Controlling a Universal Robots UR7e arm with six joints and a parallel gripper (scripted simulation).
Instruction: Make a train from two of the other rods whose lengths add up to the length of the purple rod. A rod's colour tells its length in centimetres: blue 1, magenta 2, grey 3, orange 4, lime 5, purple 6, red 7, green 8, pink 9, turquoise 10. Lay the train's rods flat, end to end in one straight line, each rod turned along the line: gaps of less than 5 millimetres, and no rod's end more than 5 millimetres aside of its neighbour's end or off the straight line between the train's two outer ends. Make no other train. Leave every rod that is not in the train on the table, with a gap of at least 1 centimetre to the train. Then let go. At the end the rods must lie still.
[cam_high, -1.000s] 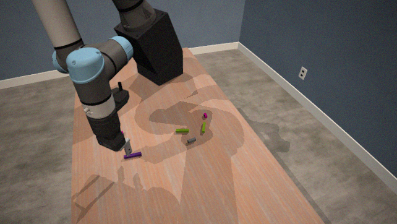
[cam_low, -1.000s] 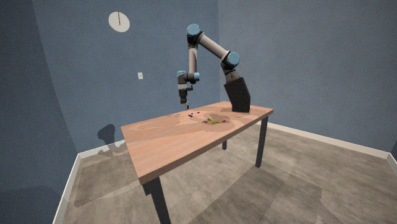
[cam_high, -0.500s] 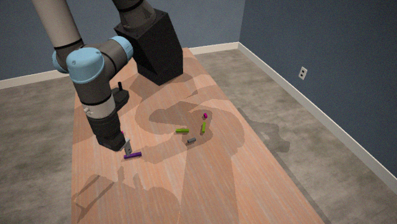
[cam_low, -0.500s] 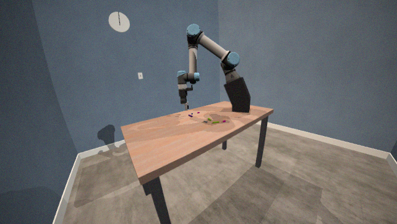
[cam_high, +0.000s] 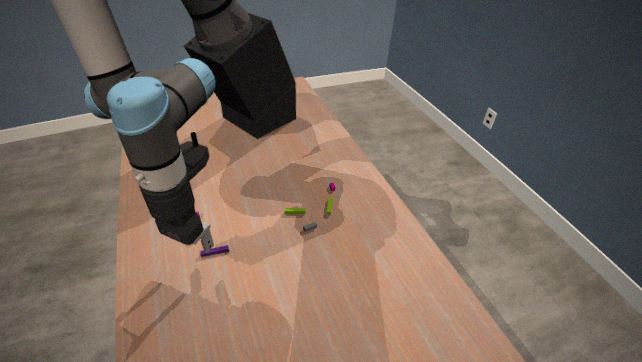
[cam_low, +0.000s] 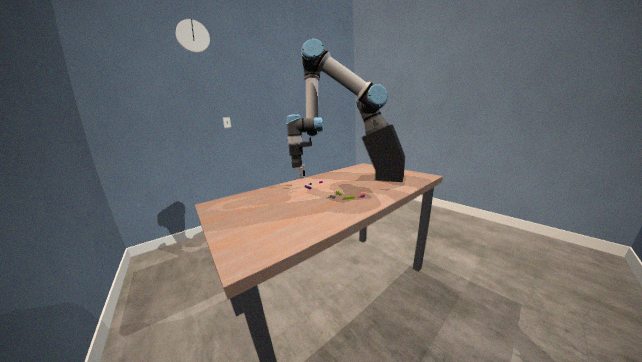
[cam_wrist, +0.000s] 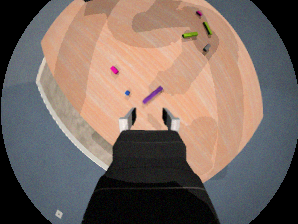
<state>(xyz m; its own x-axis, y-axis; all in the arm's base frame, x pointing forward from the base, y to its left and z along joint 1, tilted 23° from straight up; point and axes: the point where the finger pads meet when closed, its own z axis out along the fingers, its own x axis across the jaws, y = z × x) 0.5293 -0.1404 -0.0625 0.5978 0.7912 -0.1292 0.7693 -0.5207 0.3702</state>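
My gripper is now 6 cm past the blue rod, 2 cm to the left of it and 8 cm above it. Also, from my hand: purple rod 2 cm behind, 2 cm to the left, 8 cm below; then grey rod 4 cm behind, 24 cm to the left, 8 cm below.
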